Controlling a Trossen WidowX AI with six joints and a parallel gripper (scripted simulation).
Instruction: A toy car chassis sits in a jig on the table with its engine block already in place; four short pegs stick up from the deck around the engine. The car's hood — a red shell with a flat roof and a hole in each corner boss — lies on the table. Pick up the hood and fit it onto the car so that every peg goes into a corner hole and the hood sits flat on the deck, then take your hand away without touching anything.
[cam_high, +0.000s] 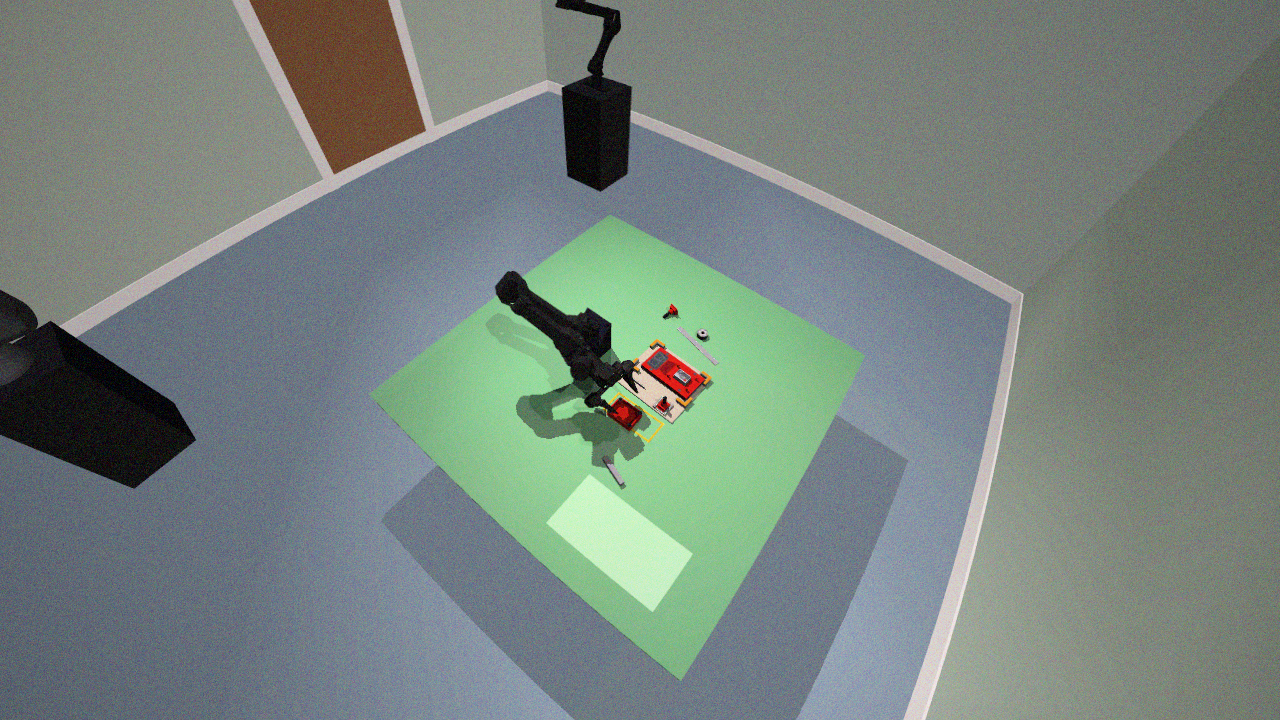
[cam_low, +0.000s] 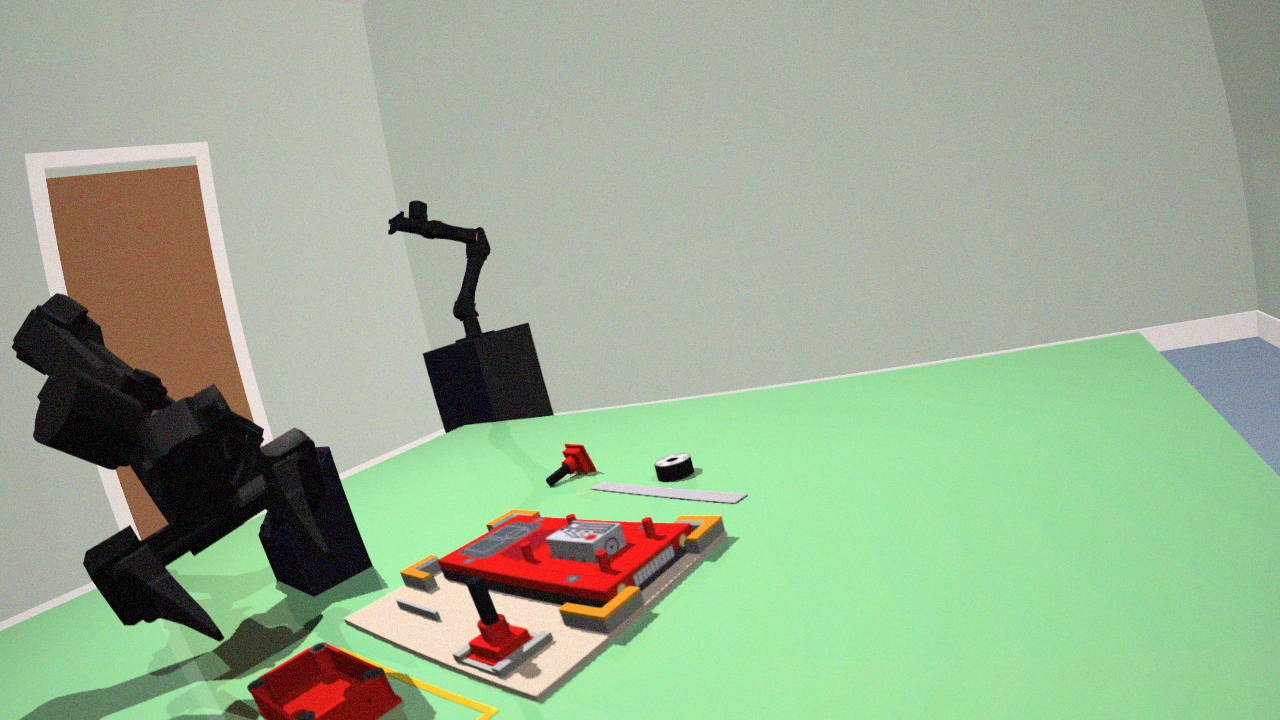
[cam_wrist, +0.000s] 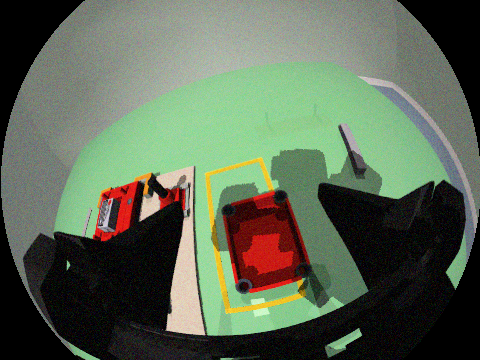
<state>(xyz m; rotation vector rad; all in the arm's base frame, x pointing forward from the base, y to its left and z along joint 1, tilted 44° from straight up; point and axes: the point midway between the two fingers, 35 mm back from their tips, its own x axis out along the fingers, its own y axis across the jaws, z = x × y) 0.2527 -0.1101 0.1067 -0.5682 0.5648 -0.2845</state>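
My gripper tip is 1 cm past the red hood and 8 cm above it. The rest, counted from my gripper tip: grey engine block: 7 cm ahead, 23 cm to the left, 7 cm below; then grey bar: 8 cm ahead, 17 cm to the right, 8 cm below; then jig: 2 cm ahead, 21 cm to the left, 8 cm below.
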